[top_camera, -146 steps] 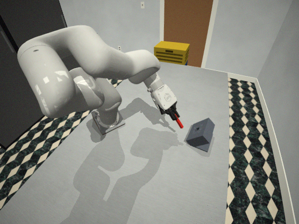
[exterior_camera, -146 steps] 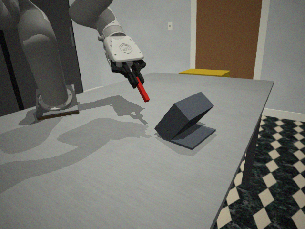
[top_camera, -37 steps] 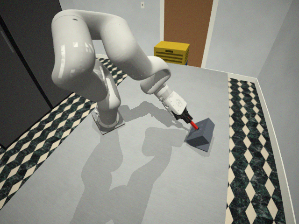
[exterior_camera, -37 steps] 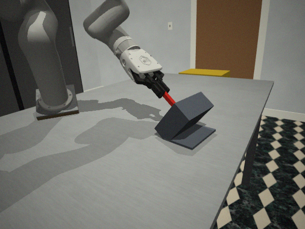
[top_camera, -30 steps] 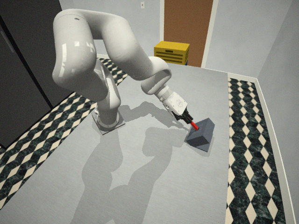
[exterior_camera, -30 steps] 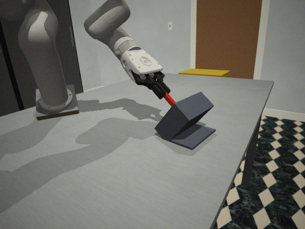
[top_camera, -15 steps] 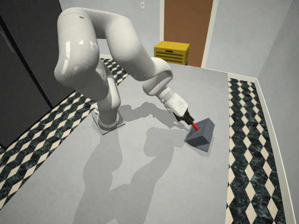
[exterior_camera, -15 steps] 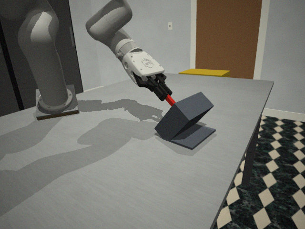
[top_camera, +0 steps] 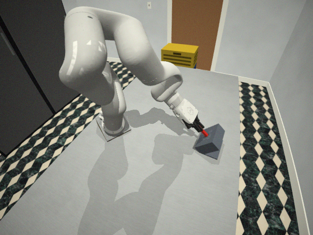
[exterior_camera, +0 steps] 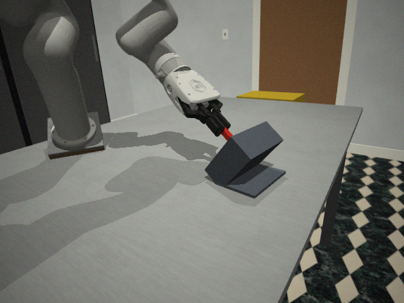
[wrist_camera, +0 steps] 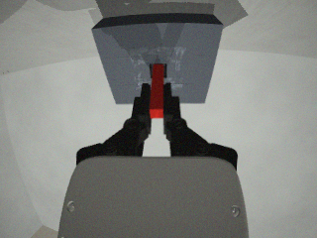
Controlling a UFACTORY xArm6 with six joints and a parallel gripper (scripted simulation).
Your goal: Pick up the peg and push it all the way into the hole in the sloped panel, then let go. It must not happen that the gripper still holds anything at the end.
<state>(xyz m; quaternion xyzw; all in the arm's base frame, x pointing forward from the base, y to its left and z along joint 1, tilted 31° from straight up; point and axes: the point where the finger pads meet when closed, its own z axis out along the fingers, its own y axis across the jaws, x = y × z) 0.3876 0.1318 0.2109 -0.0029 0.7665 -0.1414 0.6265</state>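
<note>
My hand is 100 mm above the grey base plate, 90 mm short of it and 20 mm to the left of it. Round my hand: red peg: 30 mm ahead, 20 mm below, 10 mm to the right.
</note>
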